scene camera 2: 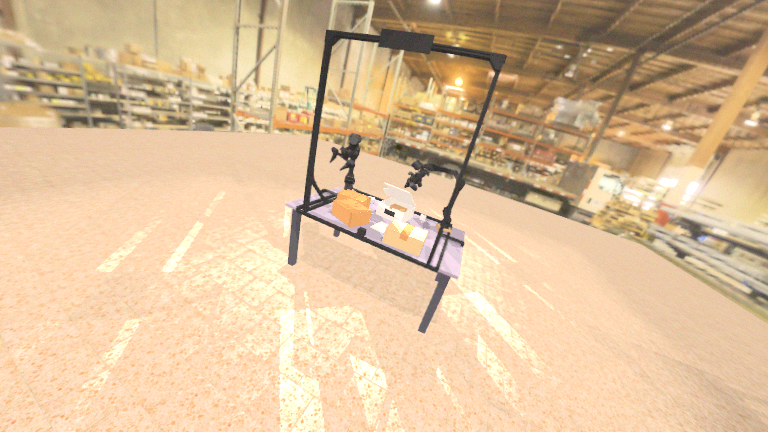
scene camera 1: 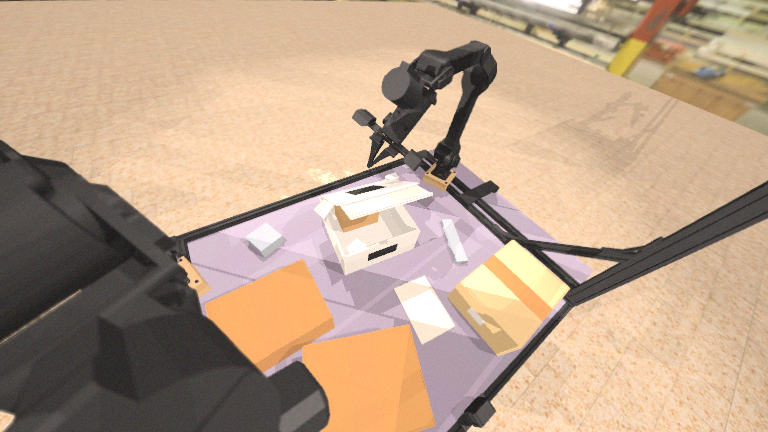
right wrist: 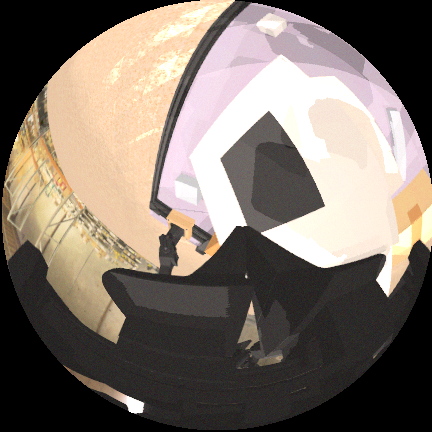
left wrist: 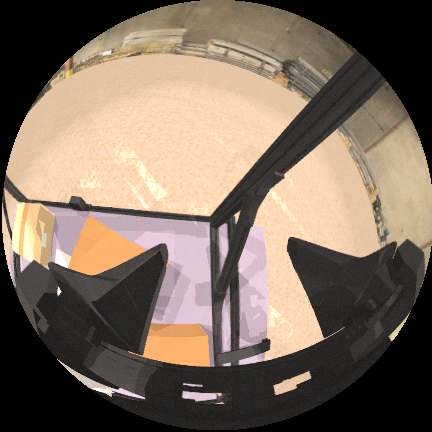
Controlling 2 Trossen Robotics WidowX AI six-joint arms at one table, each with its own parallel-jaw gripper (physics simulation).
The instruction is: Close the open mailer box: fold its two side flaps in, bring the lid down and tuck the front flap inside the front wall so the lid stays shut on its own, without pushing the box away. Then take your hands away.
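Frame: origin at the left arm's base, x ahead, y left, z up, level; centimetres.
Seen in the pictures: left gripper, fingertip midpoint: (scene camera 2: 334, 166) (right wrist: 258, 338) (left wrist: 228, 247); right gripper, fingertip midpoint: (scene camera 2: 404, 187) (scene camera 1: 368, 167) (right wrist: 241, 232); left arm's base, link origin: (scene camera 2: 347, 189) (right wrist: 177, 229); right arm's base, link origin: (scene camera 2: 444, 226) (scene camera 1: 441, 173).
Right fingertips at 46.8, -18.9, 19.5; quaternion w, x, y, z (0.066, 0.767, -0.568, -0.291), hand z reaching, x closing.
Pixels of each thing's top centre, then the offset from my right fingertips to it, as dx, dy, dz. "*": a spot on its surface instead.
- white mailer box, surface spot: (scene camera 1: 351, 262) * -14.7, -8.9, -17.9
- brown piece, top centre: (scene camera 1: 356, 206) (scene camera 2: 399, 206) +0.2, +3.5, -17.8
- taped tan box, top centre: (scene camera 1: 516, 285) (left wrist: 21, 228) (scene camera 2: 408, 229) +7.0, -44.5, -14.0
- white card, top centre: (scene camera 1: 423, 306) (left wrist: 62, 276) (scene camera 2: 382, 226) -8.9, -29.7, -23.6
- pale block, top centre: (right wrist: 185, 192) (scene camera 1: 263, 236) -24.7, +15.9, -20.5
- pale bar, top centre: (right wrist: 400, 148) (scene camera 1: 454, 238) +15.3, -25.3, -22.3
The white mailer box (scene camera 1: 351, 262) stands near the table's far side, its mouth partly uncovered. Its lid (scene camera 1: 384, 202) (scene camera 2: 399, 194) (right wrist: 350, 215) is tilted up, with a dark patch on its outer face. A brown piece (scene camera 1: 357, 220) (scene camera 2: 398, 207) shows inside the box. How the side flaps and the front flap are folded is unclear. My right gripper (scene camera 1: 370, 162) (right wrist: 241, 232) is shut and empty, above the lid's far side and apart from it in scene camera 1. My left gripper (scene camera 2: 338, 162) (left wrist: 228, 247) is open and empty, raised at the table's left end, away from the box.
Two orange boxes (scene camera 1: 268, 308) (scene camera 1: 370, 376) and a taped tan box (scene camera 1: 483, 284) (scene camera 2: 402, 239) stand on the table. A white card (scene camera 1: 424, 308), a pale block (scene camera 1: 264, 240) and a pale bar (scene camera 1: 453, 241) lie around the mailer box. Black rails edge the table.
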